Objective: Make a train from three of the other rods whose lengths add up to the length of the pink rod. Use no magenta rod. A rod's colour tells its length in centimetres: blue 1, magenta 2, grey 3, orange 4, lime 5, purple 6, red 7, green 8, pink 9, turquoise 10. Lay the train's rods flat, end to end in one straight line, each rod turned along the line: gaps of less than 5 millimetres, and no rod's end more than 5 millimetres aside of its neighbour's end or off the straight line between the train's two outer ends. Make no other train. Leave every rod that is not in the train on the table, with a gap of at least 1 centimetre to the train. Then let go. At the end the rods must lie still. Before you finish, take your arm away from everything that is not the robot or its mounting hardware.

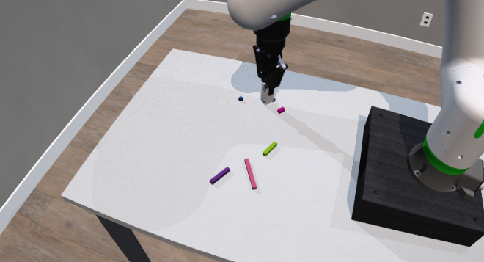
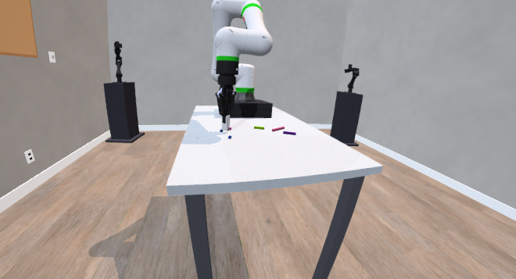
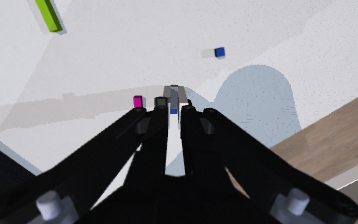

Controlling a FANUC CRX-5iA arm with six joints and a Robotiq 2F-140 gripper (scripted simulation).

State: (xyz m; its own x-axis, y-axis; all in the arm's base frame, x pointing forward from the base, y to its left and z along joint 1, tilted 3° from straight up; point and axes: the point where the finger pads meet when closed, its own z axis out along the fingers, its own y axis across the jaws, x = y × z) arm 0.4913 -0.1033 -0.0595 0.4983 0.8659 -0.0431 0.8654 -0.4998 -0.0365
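The grey rod lies 3 cm below my hand. The rest, counted from my hand: magenta rod 5 cm behind, 4 cm below, 1 cm to the left; then lime rod 16 cm to the left, 8 cm behind, 4 cm below; then pink rod 25 cm to the left, 7 cm behind, 4 cm below.
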